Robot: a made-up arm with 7 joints. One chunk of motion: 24 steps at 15 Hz.
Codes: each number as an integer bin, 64 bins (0 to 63) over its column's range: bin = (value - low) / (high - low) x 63, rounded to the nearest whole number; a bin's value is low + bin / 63 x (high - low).
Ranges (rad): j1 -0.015..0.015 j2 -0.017..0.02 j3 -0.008..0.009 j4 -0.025..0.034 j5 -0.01..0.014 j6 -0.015..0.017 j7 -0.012..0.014
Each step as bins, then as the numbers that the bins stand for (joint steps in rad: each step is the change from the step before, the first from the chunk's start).
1 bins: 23 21 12 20 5 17 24
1 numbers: -0.00405 -0.00467 -0.00476 -0.00627 -0.00810 -0.00637 -0.00210
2 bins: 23 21 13 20 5 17 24
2 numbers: -0.00405 -0.00467 -0.00449 -0.00627 -0.00810 -0.00637 -0.00210
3 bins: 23 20 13 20 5 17 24
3 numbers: -0.00405 -0.00525 -0.00449 -0.00627 -0.00810 -0.00637 -0.00210
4 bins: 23 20 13 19 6 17 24
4 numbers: -0.00405 -0.00525 -0.00449 -0.00721 -0.00771 -0.00637 -0.00210
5 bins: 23 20 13 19 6 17 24
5 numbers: -0.00405 -0.00525 -0.00449 -0.00721 -0.00771 -0.00637 -0.00210
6 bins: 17 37 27 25 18 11 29
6 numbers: -0.00690 0.00473 -0.00071 -0.00159 -0.00314 -0.00941 -0.00003
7 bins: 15 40 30 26 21 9 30
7 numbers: -0.00786 0.00649 0.00010 -0.00065 -0.00200 -0.01043 0.00038
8 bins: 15 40 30 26 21 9 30
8 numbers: -0.00786 0.00649 0.00010 -0.00065 -0.00200 -0.01043 0.00038
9 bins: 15 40 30 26 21 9 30
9 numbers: -0.00786 0.00649 0.00010 -0.00065 -0.00200 -0.01043 0.00038
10 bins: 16 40 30 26 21 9 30
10 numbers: -0.00738 0.00649 0.00010 -0.00065 -0.00200 -0.01043 0.00038
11 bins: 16 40 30 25 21 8 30
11 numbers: -0.00738 0.00649 0.00010 -0.00159 -0.00200 -0.01094 0.00038
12 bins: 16 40 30 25 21 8 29
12 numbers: -0.00738 0.00649 0.00010 -0.00159 -0.00200 -0.01094 -0.00003
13 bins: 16 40 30 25 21 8 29
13 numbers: -0.00738 0.00649 0.00010 -0.00159 -0.00200 -0.01094 -0.00003
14 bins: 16 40 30 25 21 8 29
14 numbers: -0.00738 0.00649 0.00010 -0.00159 -0.00200 -0.01094 -0.00003
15 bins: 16 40 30 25 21 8 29
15 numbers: -0.00738 0.00649 0.00010 -0.00159 -0.00200 -0.01094 -0.00003
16 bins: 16 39 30 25 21 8 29
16 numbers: -0.00738 0.00590 0.00010 -0.00159 -0.00200 -0.01094 -0.00003
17 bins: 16 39 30 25 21 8 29
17 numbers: -0.00738 0.00590 0.00010 -0.00159 -0.00200 -0.01094 -0.00003
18 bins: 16 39 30 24 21 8 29
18 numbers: -0.00738 0.00590 0.00010 -0.00252 -0.00200 -0.01094 -0.00003
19 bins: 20 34 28 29 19 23 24
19 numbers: -0.00548 0.00297 -0.00044 0.00216 -0.00276 -0.00332 -0.00210
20 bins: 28 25 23 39 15 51 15
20 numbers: -0.00167 -0.00232 -0.00179 0.01152 -0.00429 0.01090 -0.00581
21 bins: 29 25 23 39 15 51 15
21 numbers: -0.00119 -0.00232 -0.00179 0.01152 -0.00429 0.01090 -0.00581
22 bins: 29 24 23 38 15 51 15
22 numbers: -0.00119 -0.00290 -0.00179 0.01059 -0.00429 0.01090 -0.00581
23 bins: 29 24 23 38 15 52 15
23 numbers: -0.00119 -0.00290 -0.00179 0.01059 -0.00429 0.01141 -0.00581
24 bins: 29 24 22 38 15 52 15
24 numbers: -0.00119 -0.00290 -0.00206 0.01059 -0.00429 0.01141 -0.00581
